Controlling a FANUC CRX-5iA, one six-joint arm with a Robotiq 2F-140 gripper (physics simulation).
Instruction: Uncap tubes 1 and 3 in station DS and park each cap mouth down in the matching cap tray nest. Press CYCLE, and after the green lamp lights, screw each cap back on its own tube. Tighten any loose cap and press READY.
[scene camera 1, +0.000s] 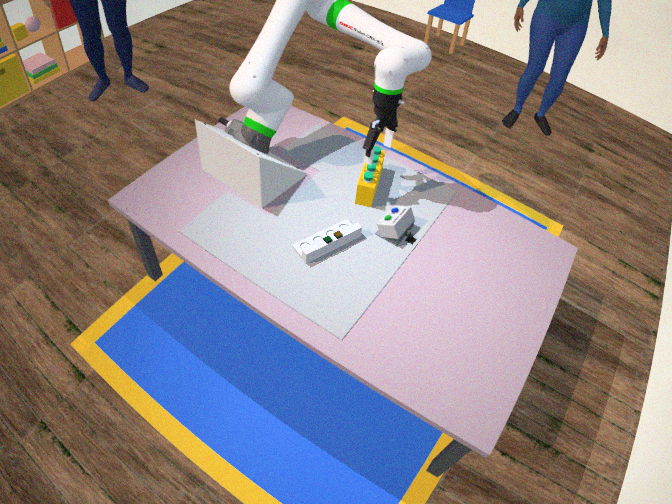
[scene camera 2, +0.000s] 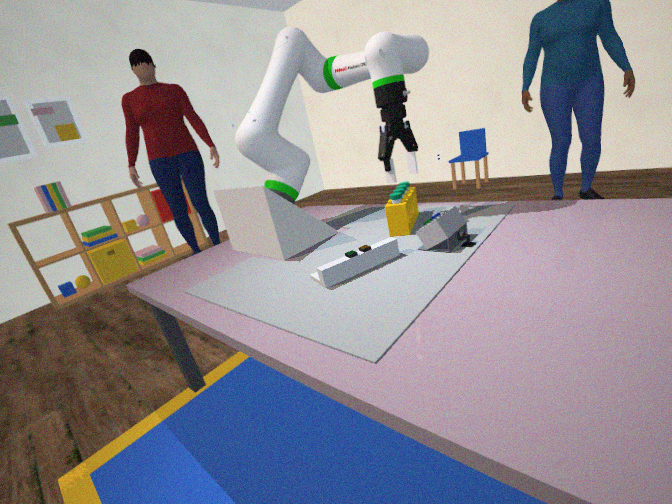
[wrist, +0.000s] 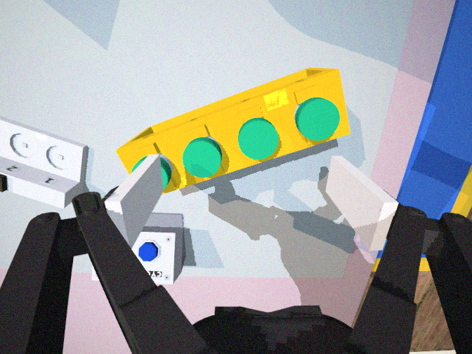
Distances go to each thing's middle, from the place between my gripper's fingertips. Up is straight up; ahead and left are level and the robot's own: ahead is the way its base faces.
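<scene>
The grey button box (scene camera 2: 443, 232) is here in the scene, and I see that my gripper is 11 cm above it, 13 cm to the left of it and 21 cm short of it.
</scene>
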